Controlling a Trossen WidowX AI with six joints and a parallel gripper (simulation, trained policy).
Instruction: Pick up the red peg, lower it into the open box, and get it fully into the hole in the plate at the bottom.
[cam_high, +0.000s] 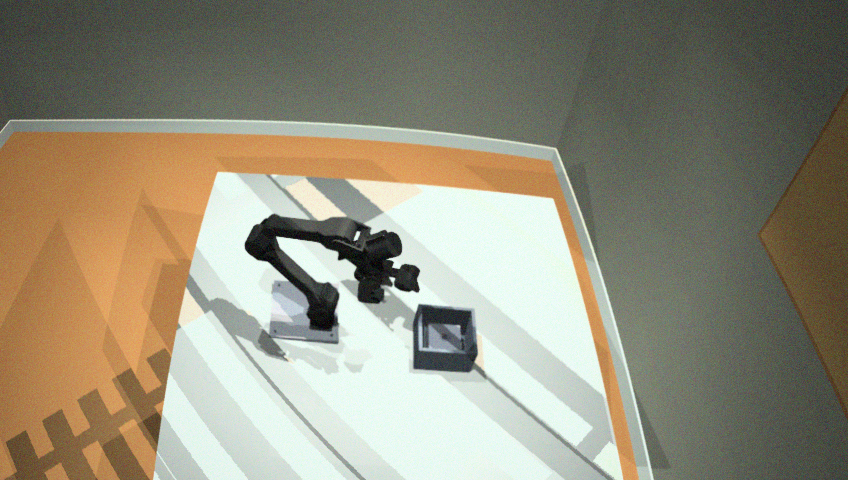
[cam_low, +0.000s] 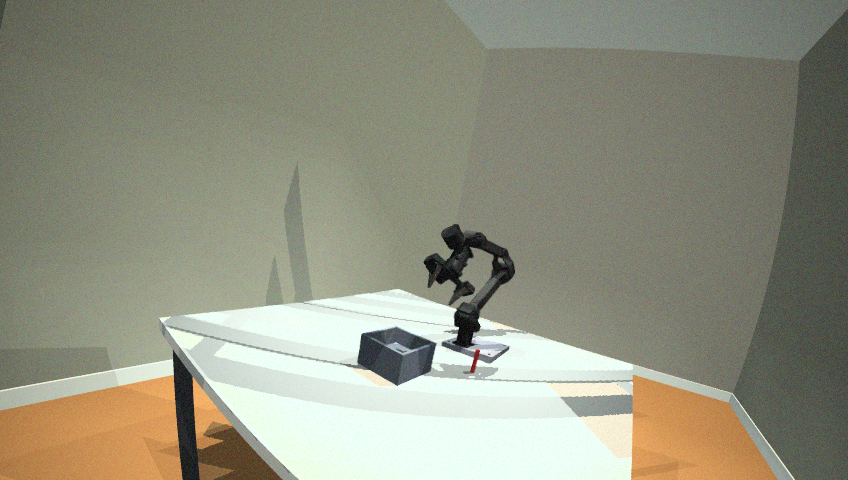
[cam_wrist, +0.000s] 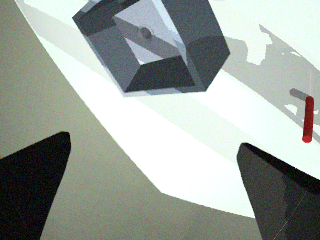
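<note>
My gripper tip is now 6 cm past the red peg, 15 cm to the right of it and 18 cm above it. Also, from my gripper tip: grey box (13 cm ahead, 2 cm to the right, 20 cm below); then light grey plate (13 cm ahead, 2 cm to the right, 18 cm below).
</note>
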